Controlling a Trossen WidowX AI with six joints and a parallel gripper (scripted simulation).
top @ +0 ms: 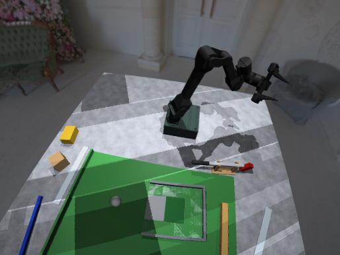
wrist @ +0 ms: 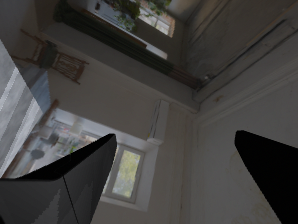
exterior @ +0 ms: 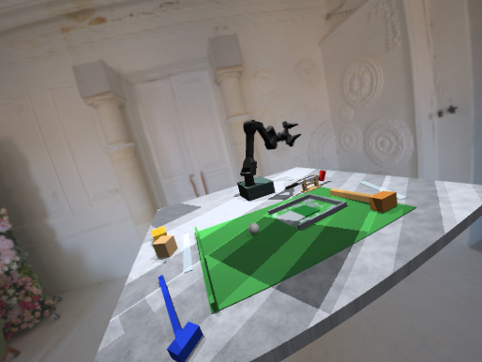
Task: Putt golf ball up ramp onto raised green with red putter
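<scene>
My gripper tip is 26 cm short of the wooden fence, 12 cm to the left of it and 32 cm above it. From my gripper tip the other things lie so: green mat: 58 cm ahead, 37 cm to the right, 35 cm below; yellow block: 39 cm ahead, 95 cm to the right, 33 cm below; white golf ball: 58 cm ahead, 52 cm to the right, 32 cm below.
</scene>
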